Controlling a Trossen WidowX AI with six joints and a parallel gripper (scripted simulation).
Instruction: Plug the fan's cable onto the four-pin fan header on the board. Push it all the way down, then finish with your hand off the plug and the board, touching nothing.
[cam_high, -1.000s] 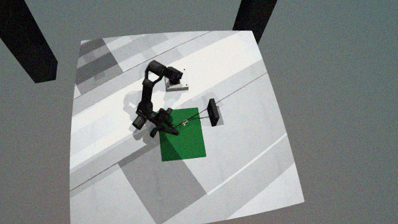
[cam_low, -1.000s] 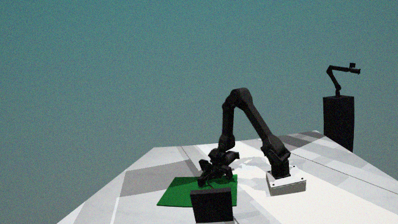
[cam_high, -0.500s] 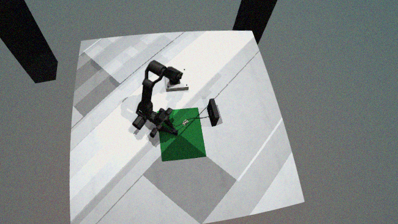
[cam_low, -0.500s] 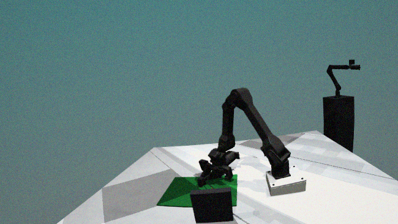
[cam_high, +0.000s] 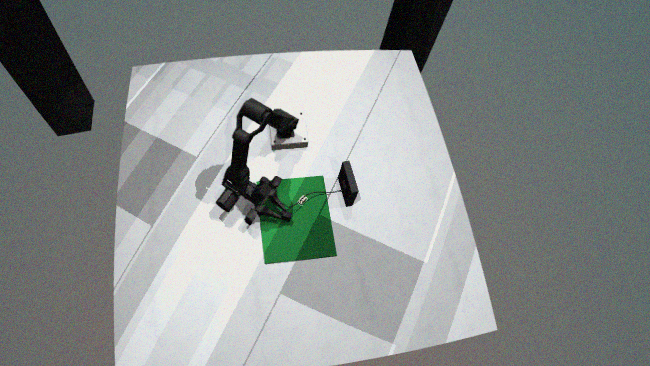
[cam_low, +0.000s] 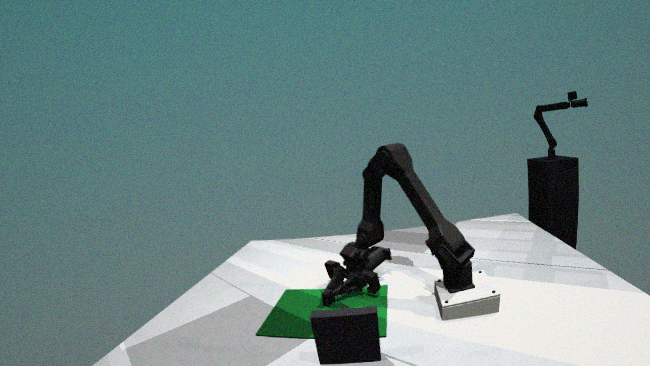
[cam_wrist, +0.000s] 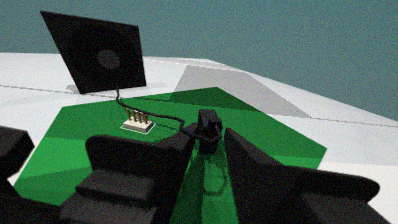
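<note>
Right now my gripper tip is 1 cm to the right of the black plug and 1 cm above it. From my gripper tip the other things lie so: whitish fan header: 8 cm to the left, 6 cm behind, 3 cm below; green board: 5 cm below, 4 cm to the left; black fan: 23 cm to the left, 7 cm behind, 2 cm above.
</note>
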